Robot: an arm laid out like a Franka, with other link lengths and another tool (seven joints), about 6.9 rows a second.
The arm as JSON. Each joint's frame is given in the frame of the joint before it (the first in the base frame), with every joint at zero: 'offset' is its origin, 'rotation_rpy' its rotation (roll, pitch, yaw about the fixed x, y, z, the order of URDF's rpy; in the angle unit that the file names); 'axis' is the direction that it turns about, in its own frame. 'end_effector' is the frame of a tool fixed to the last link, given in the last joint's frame.
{
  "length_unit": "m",
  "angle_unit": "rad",
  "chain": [
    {
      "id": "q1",
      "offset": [
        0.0,
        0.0,
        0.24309
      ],
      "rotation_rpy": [
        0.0,
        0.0,
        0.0
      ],
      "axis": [
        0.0,
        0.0,
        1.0
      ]
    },
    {
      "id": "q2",
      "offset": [
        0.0,
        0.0,
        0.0
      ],
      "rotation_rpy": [
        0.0,
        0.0,
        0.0
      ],
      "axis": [
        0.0,
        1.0,
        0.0
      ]
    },
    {
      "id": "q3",
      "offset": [
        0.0,
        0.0,
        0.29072
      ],
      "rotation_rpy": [
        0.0,
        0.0,
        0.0
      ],
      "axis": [
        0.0,
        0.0,
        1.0
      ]
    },
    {
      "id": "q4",
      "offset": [
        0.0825,
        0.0,
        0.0
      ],
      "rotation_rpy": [
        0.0,
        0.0,
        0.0
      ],
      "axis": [
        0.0,
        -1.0,
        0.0
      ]
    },
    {
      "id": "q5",
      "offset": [
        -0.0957,
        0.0,
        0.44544
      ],
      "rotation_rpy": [
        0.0,
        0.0,
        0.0
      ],
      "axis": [
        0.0,
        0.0,
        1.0
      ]
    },
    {
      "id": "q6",
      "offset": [
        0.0,
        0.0,
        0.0
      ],
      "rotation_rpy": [
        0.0,
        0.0,
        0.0
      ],
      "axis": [
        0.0,
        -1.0,
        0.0
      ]
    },
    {
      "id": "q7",
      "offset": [
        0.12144,
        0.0,
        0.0
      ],
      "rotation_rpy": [
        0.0,
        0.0,
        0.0
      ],
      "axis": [
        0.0,
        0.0,
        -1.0
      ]
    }
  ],
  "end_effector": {
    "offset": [
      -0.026,
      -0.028,
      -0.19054
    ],
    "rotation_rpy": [
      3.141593,
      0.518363,
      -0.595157
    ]
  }
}
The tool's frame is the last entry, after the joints.
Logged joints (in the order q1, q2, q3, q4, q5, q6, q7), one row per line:
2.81 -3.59 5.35 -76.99 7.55 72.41 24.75
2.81 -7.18 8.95 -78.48 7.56 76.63 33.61
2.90 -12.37 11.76 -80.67 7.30 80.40 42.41
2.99 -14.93 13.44 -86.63 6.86 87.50 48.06
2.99 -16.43 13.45 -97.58 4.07 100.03 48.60
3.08 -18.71 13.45 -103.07 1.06 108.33 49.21
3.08 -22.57 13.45 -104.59 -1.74 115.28 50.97
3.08 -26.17 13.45 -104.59 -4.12 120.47 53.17
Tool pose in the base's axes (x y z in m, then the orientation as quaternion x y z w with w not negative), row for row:
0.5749 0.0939 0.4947 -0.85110 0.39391 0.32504 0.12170
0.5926 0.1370 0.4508 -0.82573 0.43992 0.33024 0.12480
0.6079 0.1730 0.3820 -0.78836 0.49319 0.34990 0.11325
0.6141 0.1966 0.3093 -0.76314 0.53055 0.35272 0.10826
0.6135 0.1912 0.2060 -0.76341 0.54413 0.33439 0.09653
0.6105 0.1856 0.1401 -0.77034 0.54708 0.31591 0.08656
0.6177 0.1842 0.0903 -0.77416 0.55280 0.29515 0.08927
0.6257 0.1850 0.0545 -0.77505 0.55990 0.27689 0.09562
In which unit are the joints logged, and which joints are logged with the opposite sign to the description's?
The joints are logged in degrees. Opposite sign: q2.
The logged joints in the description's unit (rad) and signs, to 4 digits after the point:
0.0490 0.0627 0.0934 -1.3437 0.1318 1.2638 0.4320
0.0490 0.1253 0.1562 -1.3697 0.1319 1.3374 0.5866
0.0506 0.2159 0.2053 -1.4080 0.1274 1.4032 0.7402
0.0522 0.2606 0.2346 -1.5120 0.1197 1.5272 0.8388
0.0522 0.2868 0.2347 -1.7031 0.0710 1.7459 0.8482
0.0538 0.3266 0.2347 -1.7989 0.0185 1.8907 0.8589
0.0538 0.3939 0.2347 -1.8254 -0.0304 2.0120 0.8896
0.0538 0.4568 0.2347 -1.8254 -0.0719 2.1026 0.9280

